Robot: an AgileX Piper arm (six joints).
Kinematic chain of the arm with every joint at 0, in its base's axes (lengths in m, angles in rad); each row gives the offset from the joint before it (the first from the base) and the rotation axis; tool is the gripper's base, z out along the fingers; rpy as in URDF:
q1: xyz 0 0 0.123 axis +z
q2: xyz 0 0 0 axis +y
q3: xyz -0.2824 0 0.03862 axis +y
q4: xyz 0.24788 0 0.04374 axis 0.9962 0 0.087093
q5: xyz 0 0 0 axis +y
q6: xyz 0.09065 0 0.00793 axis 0.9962 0 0.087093
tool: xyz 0 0 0 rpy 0 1.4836 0
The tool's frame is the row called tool.
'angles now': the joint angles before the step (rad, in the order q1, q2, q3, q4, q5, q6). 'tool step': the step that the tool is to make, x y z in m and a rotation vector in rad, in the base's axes. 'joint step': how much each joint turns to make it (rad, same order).
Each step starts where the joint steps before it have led.
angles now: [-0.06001 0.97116 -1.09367 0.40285 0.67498 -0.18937]
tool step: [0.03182 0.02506 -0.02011 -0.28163 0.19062 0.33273]
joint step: [0.10271 0.16700 -0.09740 -0.02668 0.21645 -0.29770]
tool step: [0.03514 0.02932 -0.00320 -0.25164 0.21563 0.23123]
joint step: [0.14121 0.21638 -0.23241 -0.18310 0.28206 -0.05344]
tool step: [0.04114 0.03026 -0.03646 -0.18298 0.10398 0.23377]
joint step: [0.09077 0.19759 -0.08610 -0.08067 0.05531 -0.16214]
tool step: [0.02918 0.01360 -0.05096 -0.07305 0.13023 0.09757]
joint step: [0.01674 0.15429 -0.00243 -0.00791 0.00233 -0.08479]
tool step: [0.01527 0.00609 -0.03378 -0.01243 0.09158 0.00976]
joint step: [0.00000 0.09676 -0.00235 0.01703 -0.00177 -0.01287]
